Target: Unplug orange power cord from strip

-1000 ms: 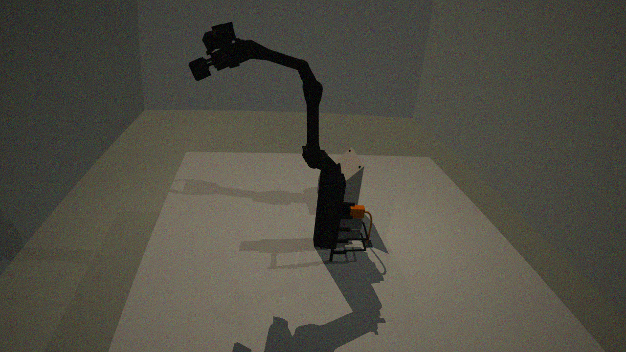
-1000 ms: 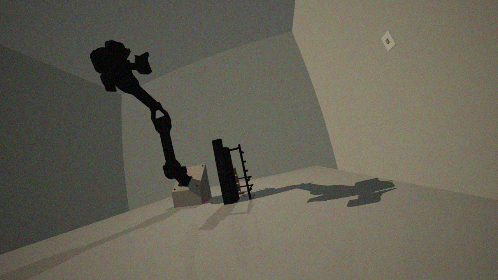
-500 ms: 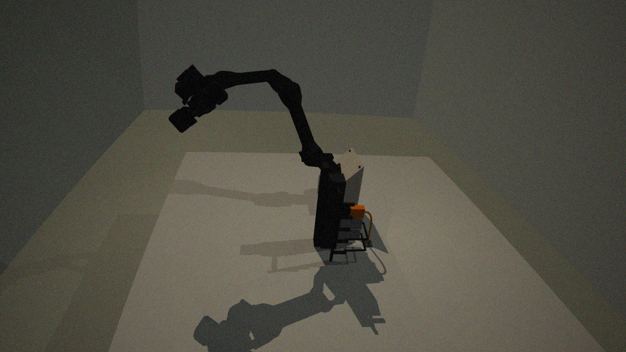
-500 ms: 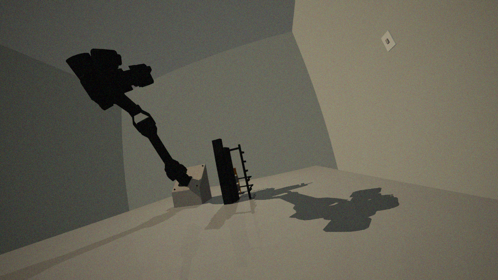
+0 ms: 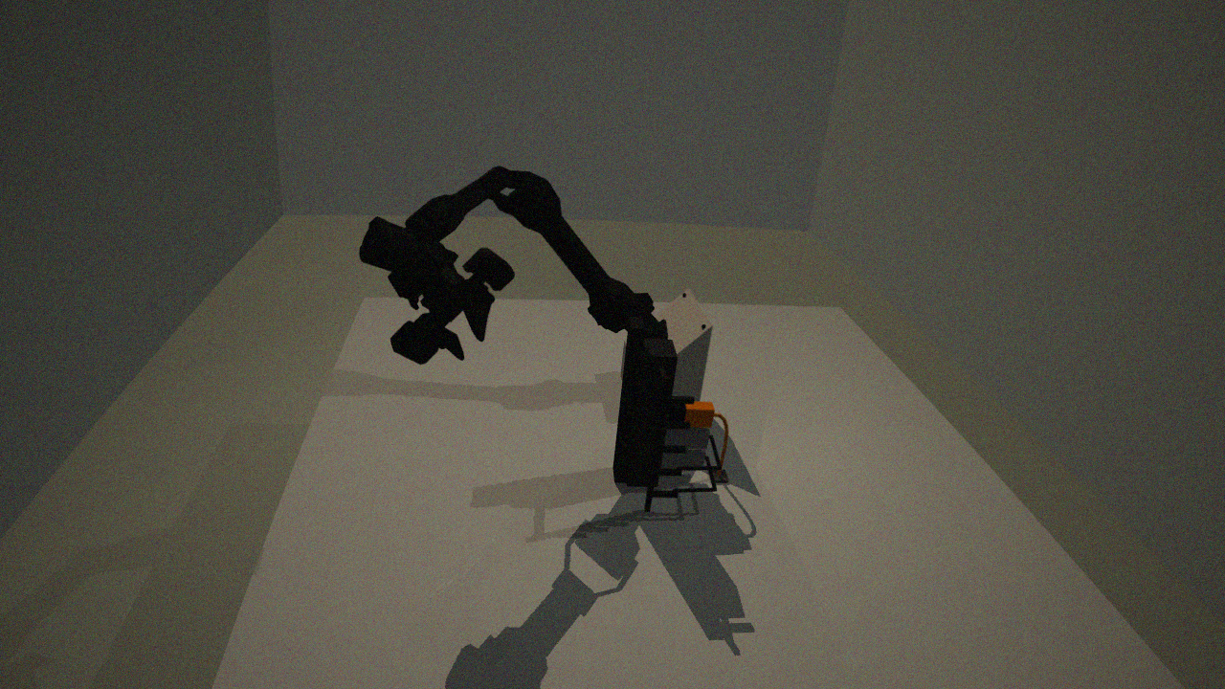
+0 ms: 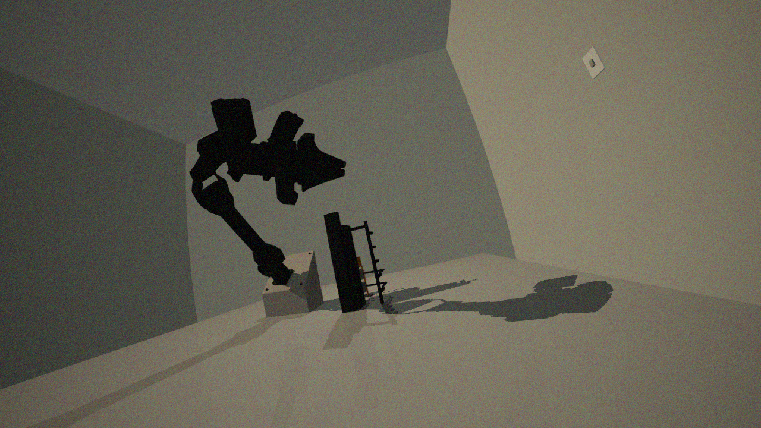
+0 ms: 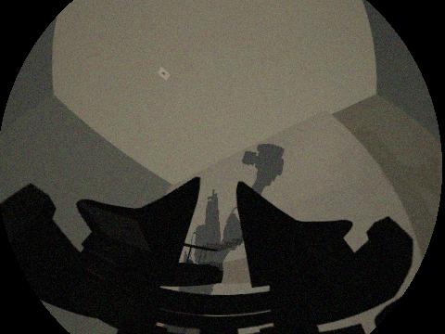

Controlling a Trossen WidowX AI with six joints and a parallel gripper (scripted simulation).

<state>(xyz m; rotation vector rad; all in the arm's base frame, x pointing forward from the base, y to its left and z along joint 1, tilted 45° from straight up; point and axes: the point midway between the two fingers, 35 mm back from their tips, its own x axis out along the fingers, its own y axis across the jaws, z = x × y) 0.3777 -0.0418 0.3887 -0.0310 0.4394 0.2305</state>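
The orange plug is 32 cm to the left of my gripper tip, 17 cm below it and 16 cm behind it.
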